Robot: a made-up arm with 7 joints.
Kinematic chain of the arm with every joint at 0, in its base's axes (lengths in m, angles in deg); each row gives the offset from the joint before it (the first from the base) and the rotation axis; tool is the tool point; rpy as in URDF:
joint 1: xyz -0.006 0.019 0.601 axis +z
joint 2: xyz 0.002 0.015 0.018 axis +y
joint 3: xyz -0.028 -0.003 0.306 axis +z
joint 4: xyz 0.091 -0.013 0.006 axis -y
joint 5: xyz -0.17 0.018 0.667 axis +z
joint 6: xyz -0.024 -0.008 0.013 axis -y
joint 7: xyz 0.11 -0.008 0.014 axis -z
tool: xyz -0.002 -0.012 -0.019 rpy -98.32 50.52 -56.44
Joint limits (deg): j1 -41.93..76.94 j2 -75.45..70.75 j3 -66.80..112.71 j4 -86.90..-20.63 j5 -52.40..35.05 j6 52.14..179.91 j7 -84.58..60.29
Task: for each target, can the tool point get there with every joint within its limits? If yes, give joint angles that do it. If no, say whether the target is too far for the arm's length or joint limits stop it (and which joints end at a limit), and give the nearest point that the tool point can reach.
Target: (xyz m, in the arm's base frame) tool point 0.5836 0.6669 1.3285
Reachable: yes | joints 40.87 38.79 27.52 -28.77 19.40 113.34 33.08
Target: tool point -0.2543 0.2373 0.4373
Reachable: no: joint limits stop it (at a limit: joint 1, joint 2, joint 4, joint 6) | nearest point -0.4856 0.7722 0.2721 | short by 0.606 m
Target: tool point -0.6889 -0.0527 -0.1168
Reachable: no: joint limits stop it (at a limit: joint 2, joint 3, joint 4, joint 5, joint 6, joint 7) | nearest point -0.9645 -0.0816 0.3708 | short by 0.561 m
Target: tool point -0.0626 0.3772 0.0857
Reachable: no: joint limits stop it (at a limit: joint 1, joint 2, joint 4, joint 6) | nearest point -0.0142 0.7486 0.0141 | short by 0.381 m
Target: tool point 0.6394 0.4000 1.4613
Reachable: yes | joints 20.54 31.06 33.29 -32.62 3.43 146.01 -71.16
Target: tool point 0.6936 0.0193 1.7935
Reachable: no: too far | nearest point 0.5894 0.0193 1.6179 | short by 0.204 m
